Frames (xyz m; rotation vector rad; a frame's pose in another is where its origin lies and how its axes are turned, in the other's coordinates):
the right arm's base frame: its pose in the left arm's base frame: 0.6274 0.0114 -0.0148 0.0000 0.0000 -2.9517
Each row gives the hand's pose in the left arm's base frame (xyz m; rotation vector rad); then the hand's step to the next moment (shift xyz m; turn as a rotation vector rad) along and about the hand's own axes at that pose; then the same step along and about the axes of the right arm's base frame.
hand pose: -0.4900 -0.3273 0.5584 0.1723 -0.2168 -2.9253
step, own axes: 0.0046 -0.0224 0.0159 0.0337 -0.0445 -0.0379
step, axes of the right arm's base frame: 0.0063 -0.0245 0.0116 0.0299 -0.0373 -0.0476
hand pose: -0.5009 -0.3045 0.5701 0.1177 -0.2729 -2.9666
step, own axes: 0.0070 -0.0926 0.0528 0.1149 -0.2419 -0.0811
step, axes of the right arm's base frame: 0.0069 -0.1010 0.0340 0.1016 -0.2248 -0.1321
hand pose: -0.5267 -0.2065 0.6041 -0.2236 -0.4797 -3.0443
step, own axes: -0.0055 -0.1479 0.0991 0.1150 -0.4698 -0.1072
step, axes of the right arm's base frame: -0.0401 -0.1668 0.0478 0.0822 -0.4334 -0.2255
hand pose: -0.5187 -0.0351 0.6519 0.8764 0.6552 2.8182
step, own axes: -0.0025 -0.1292 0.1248 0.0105 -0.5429 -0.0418
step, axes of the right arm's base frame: -0.0998 -0.1454 0.0345 -0.0500 -0.4744 -0.2627
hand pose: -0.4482 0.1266 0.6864 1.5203 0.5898 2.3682
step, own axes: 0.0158 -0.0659 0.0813 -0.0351 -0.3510 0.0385
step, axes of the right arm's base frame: -0.0816 -0.0664 0.0115 -0.1070 -0.2869 -0.1793
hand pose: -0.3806 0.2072 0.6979 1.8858 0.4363 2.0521
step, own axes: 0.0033 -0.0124 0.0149 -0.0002 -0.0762 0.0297
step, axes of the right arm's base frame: -0.0171 -0.0097 -0.0011 -0.0442 -0.0617 -0.0305
